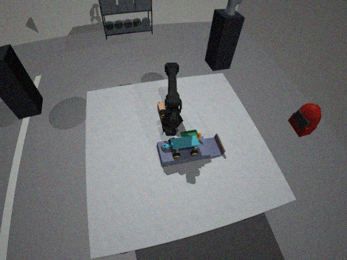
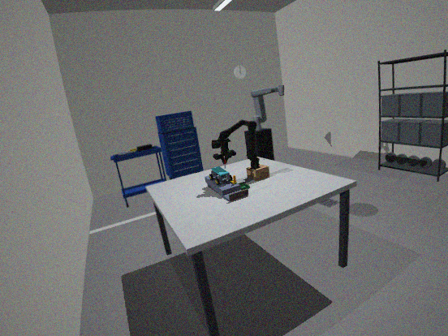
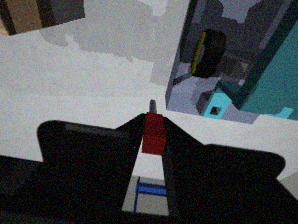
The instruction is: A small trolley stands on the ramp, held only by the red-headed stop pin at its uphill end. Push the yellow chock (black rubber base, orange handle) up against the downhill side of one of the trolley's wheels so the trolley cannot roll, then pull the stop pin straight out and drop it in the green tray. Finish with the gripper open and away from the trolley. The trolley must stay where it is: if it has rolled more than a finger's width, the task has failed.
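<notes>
Right now my gripper tip is 20 cm to the right of the yellow chock, 9 cm above it and 6 cm short of it. Round my gripper tip: red-headed stop pin: right at my gripper tip; teal trolley: 11 cm ahead, 10 cm to the left, 6 cm below; grey ramp: 12 cm below, 11 cm ahead, 10 cm to the left.
</notes>
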